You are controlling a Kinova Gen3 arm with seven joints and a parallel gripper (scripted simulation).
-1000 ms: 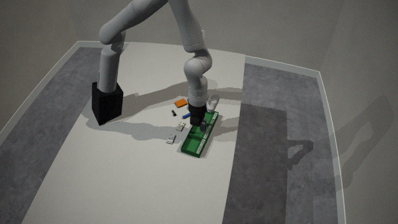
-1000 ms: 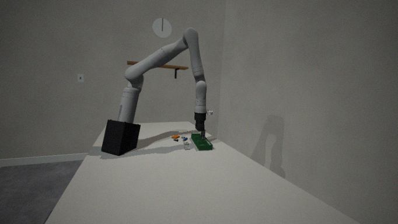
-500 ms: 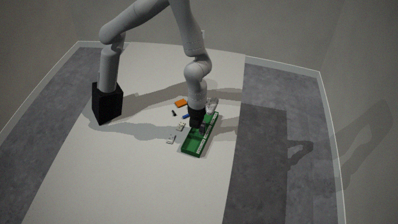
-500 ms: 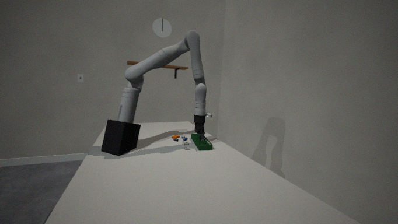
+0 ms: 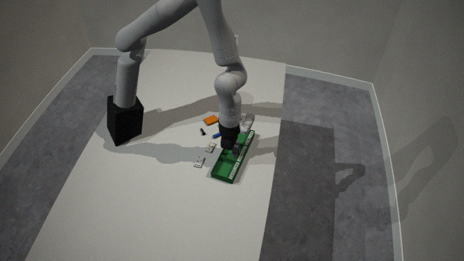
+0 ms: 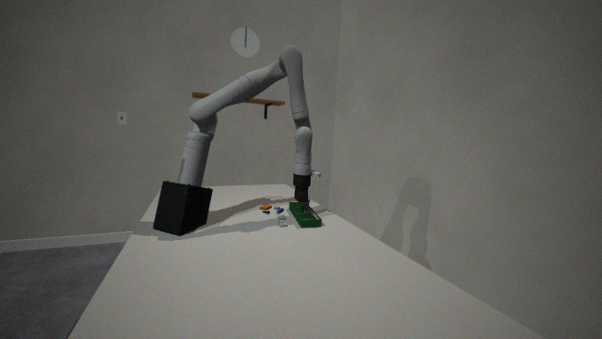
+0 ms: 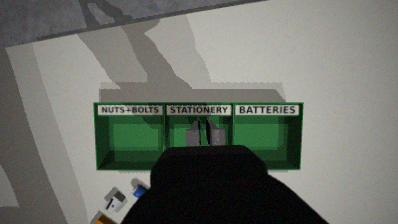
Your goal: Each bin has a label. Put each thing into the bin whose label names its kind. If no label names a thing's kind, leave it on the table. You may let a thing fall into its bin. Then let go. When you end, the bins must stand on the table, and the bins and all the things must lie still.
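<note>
My hand is 20 mm above the green three-part bin, 10 mm to the right of it and 10 mm past it. Also, from my hand: black bolt (150 mm behind, 100 mm to the left, 30 mm below); grey piece (150 mm to the left, 80 mm behind, 30 mm below); blue battery (100 mm to the left, 80 mm behind, 30 mm below).
</note>
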